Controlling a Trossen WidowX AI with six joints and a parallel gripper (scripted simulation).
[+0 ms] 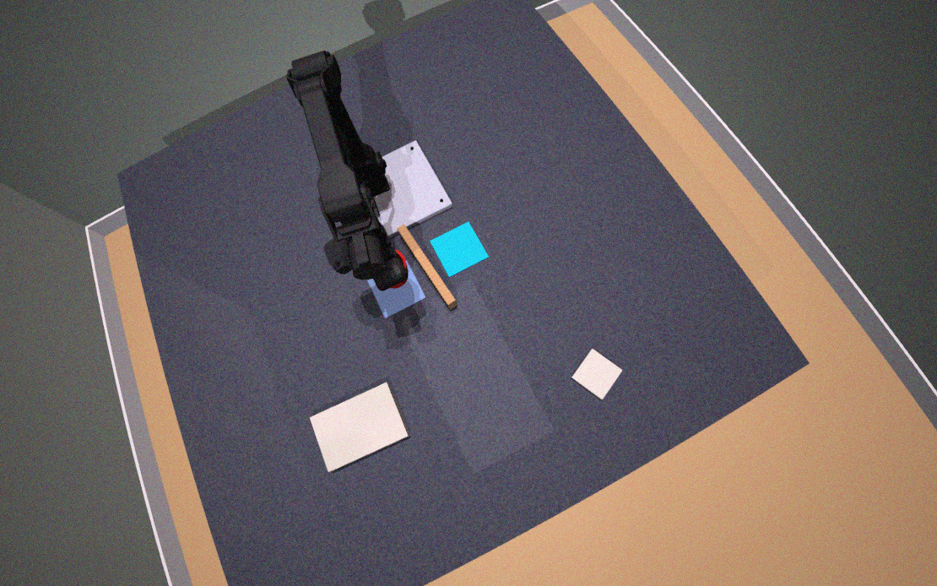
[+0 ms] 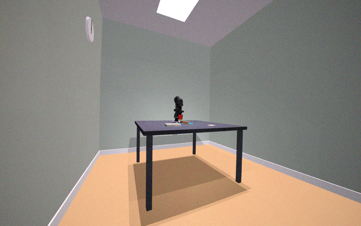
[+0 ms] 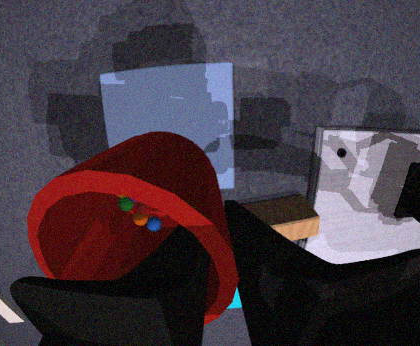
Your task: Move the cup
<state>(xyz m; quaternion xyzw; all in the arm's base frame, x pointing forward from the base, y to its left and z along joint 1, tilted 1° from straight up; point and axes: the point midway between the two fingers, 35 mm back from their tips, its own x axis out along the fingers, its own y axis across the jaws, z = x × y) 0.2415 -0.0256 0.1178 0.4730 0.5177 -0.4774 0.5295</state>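
Now: gripper tip 16 cm to the right of the cyan pad and 11 cm above it. From my gripper tip the other things lie so: wooden bar: 9 cm below, 7 cm to the left, 2 cm ahead; then light blue pad: 11 cm below, 3 cm ahead, 1 cm to the right; then cup: 3 cm ahead.
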